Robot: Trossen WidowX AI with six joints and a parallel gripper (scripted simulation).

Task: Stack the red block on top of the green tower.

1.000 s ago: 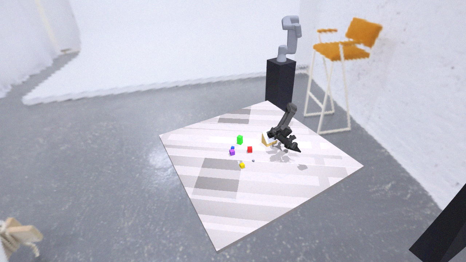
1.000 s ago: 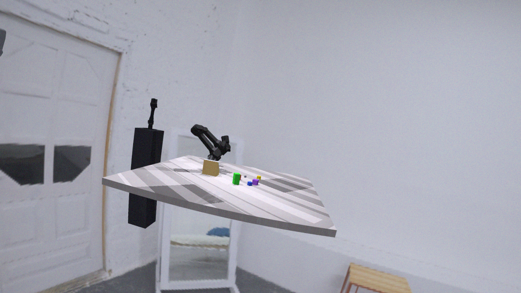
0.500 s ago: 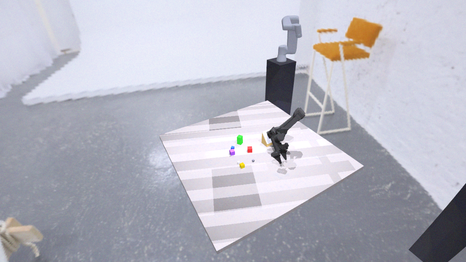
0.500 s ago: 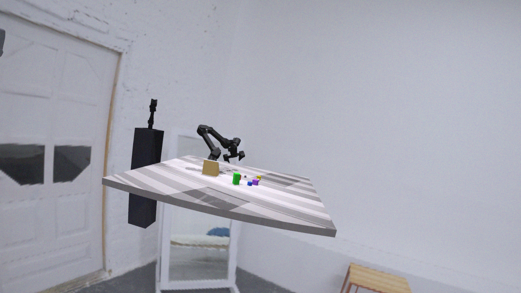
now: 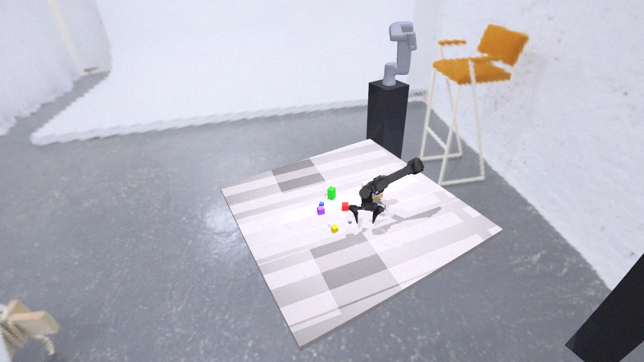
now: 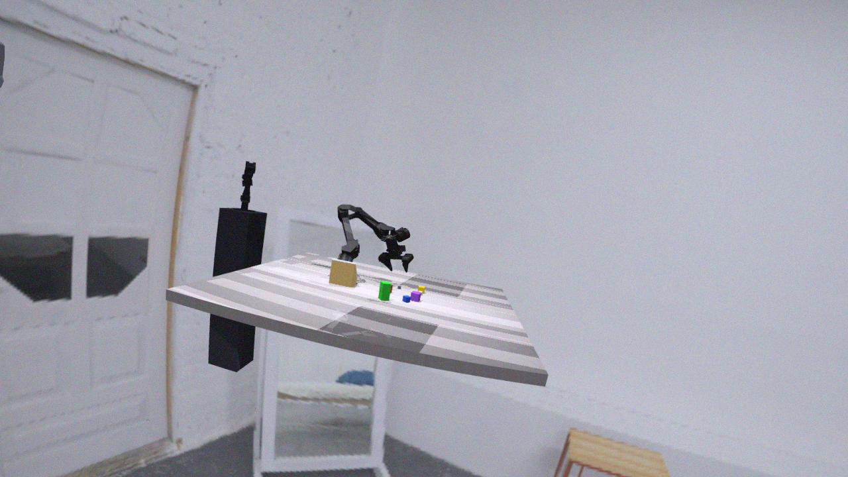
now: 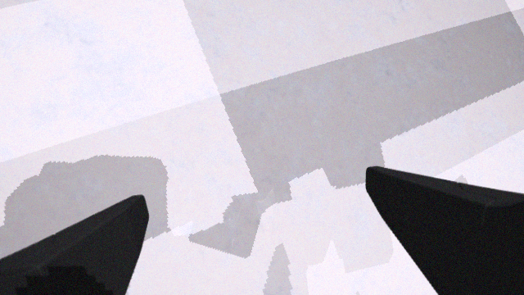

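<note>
The red block lies 23 cm to the right of my gripper tip, 5 cm below it and 2 cm behind it. Round my gripper tip: purple block: 28 cm to the right, 13 cm ahead, 5 cm below; then blue block: 33 cm to the right, 9 cm ahead, 6 cm below; then yellow block: 14 cm ahead, 10 cm to the right, 5 cm below.
</note>
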